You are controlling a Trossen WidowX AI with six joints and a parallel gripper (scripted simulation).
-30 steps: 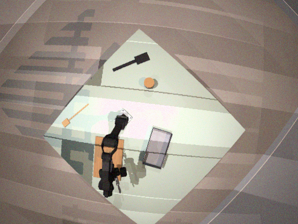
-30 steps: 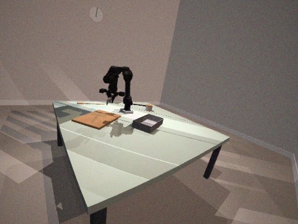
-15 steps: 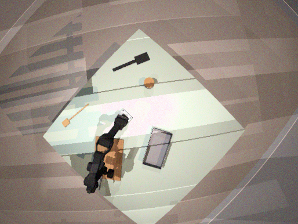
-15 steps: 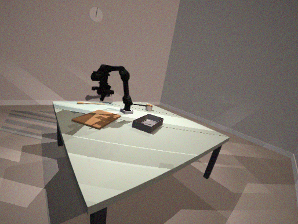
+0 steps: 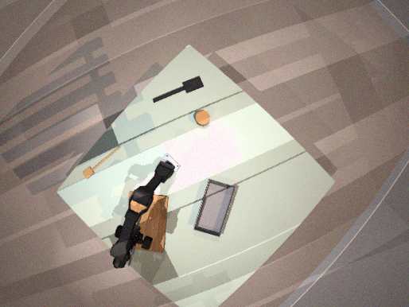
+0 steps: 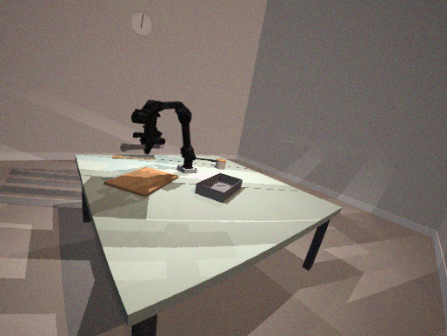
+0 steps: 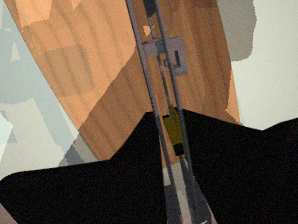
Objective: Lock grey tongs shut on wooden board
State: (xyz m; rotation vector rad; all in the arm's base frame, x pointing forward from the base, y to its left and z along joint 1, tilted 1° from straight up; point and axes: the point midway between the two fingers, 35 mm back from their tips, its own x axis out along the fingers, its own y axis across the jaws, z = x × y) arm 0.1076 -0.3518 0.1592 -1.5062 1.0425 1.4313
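The wooden board lies 140 mm below my gripper tip. The rest, counted from my gripper tip: black spatula 760 mm to the left, 360 mm behind, 150 mm below; then orange puck 700 mm to the left, 140 mm behind, 120 mm below; then roasting tin 350 mm to the left, 250 mm ahead, 120 mm below.
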